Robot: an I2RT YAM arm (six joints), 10 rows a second.
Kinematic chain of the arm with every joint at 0, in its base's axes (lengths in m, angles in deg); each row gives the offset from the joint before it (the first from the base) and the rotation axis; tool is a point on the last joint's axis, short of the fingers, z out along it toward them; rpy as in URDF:
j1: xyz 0 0 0.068 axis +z
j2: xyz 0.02 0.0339 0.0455 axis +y
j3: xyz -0.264 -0.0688 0 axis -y
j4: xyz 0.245 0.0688 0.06 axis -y
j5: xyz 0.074 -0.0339 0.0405 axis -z
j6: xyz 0.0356 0 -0.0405 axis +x
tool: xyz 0 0 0 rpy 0 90 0
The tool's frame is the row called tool.
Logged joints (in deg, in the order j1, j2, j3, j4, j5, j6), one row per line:
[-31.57 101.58 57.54 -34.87 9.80 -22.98]
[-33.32 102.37 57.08 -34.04 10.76 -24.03]
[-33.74 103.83 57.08 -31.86 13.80 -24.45]
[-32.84 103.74 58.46 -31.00 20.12 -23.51]
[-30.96 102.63 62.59 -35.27 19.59 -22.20]
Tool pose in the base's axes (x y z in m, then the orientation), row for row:
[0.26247 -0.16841 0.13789 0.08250 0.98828 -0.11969 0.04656]
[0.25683 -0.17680 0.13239 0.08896 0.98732 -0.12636 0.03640]
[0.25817 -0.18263 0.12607 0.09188 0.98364 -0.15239 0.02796]
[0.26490 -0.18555 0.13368 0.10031 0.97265 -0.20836 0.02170]
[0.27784 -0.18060 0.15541 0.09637 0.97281 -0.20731 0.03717]
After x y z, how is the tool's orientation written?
As a quaternion, x y z w.
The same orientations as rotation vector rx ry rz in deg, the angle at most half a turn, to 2 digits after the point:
[14.43 172.80 -20.93]
[15.65 173.71 -22.23]
[16.25 173.97 -26.95]
[17.81 172.70 -37.00]
[16.95 171.08 -36.46]

